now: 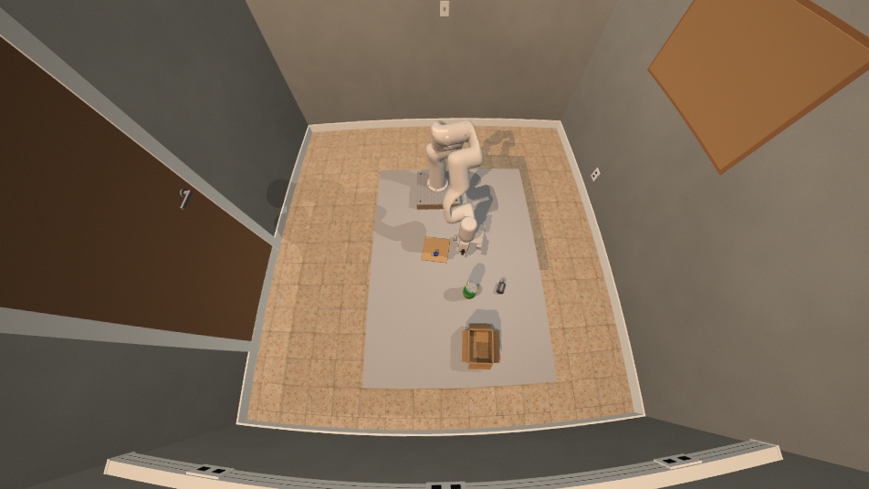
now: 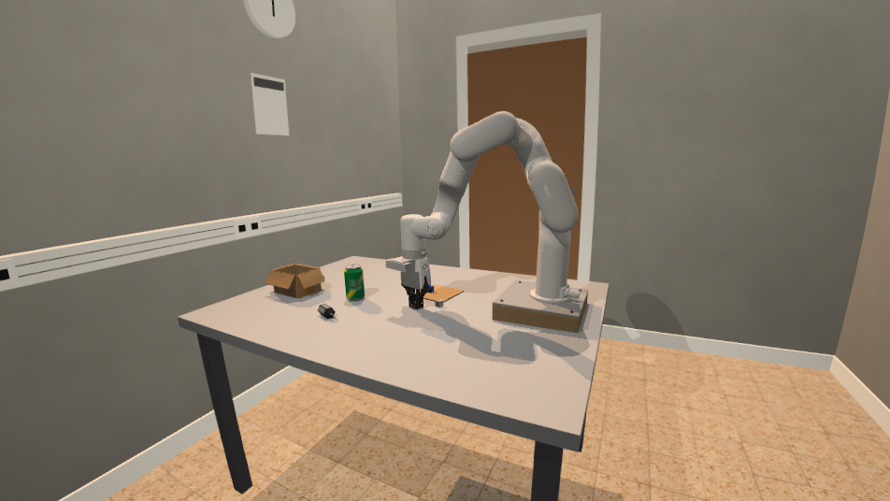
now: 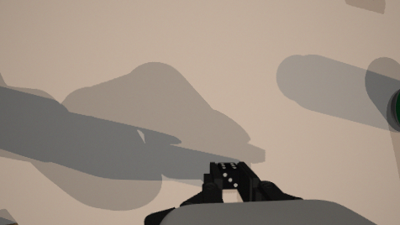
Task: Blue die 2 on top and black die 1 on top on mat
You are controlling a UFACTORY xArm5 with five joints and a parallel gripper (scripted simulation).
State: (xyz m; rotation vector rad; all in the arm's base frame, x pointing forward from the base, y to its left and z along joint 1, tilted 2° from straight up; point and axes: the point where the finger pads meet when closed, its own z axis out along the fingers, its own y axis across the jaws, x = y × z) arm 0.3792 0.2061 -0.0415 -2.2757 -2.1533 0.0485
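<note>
The black die lies 10 mm below my hand. Round my hand: white die: 50 mm to the right, 50 mm behind, 10 mm below; then mat: 150 mm to the right, 30 mm ahead, 20 mm below; then blue die: 140 mm to the right, 60 mm ahead, 10 mm below.
</note>
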